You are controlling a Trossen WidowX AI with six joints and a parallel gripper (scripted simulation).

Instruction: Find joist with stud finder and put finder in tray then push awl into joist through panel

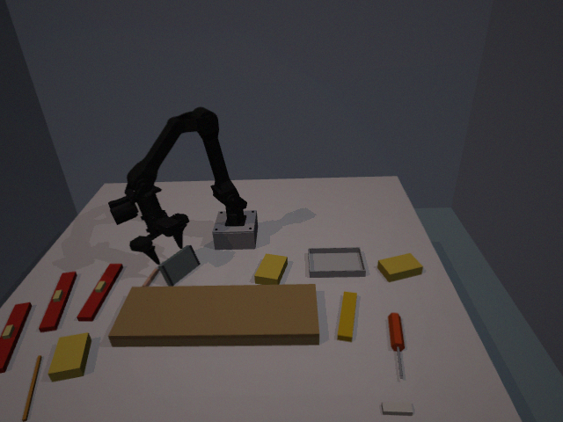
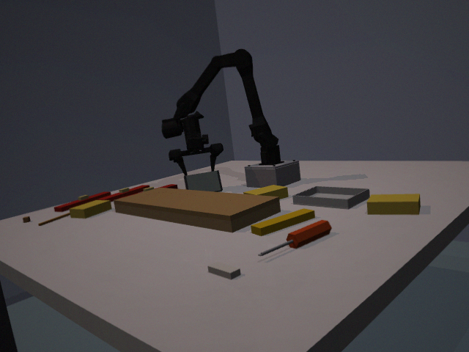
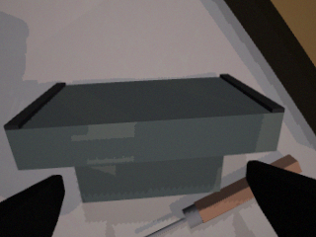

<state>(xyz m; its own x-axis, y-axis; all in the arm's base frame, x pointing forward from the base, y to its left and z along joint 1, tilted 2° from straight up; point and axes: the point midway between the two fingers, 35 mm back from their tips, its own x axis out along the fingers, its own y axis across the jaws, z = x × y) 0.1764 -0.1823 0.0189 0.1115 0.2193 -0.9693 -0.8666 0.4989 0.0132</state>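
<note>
Now: gripper tip 1 cm past the stud finder, 1 cm to the right of it and 4 cm above it. Round my gripper tip: thin stick: 42 cm ahead, 21 cm to the right, 6 cm below; awl: 1 cm ahead, 5 cm to the right, 5 cm below; grey tray: 4 cm behind, 50 cm to the left, 5 cm below.
</note>
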